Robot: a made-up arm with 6 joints. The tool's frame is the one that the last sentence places.
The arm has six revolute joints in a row. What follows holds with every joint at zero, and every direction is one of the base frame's.
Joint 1 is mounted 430.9 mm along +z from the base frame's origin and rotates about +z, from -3.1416 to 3.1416 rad.
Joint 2 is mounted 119.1 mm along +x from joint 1 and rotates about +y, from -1.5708 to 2.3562 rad.
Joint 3 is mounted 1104 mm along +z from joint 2 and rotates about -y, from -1.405 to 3.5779 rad.
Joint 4 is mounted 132.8 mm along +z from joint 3 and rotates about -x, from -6.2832 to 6.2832 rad.
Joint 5 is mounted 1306.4 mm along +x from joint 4 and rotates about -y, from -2.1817 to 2.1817 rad.
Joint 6 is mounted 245.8 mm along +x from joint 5 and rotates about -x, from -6.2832 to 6.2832 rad.
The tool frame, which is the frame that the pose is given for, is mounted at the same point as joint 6; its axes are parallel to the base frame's.
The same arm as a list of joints. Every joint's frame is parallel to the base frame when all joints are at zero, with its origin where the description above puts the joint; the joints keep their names.
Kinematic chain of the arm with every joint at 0, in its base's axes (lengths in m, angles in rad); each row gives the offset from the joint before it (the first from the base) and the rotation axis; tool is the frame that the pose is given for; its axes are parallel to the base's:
joint 1: xyz 0 0 0.4309 axis +z
joint 2: xyz 0.1191 0 0 axis +y
joint 3: xyz 0 0 1.104 axis -y
joint 4: xyz 0 0 0.1328 axis -x
joint 5: xyz 1.3064 0 0 axis -y
joint 6: xyz 0.2458 0 0 axis -x
tool: xyz 0 0 0
Joint limits (rad, base to tool): -3.1416..3.1416 -1.5708..2.3562 -1.405..3.5779 -6.2832..6.2832 -2.1817..2.1817 -6.2832..6.2832

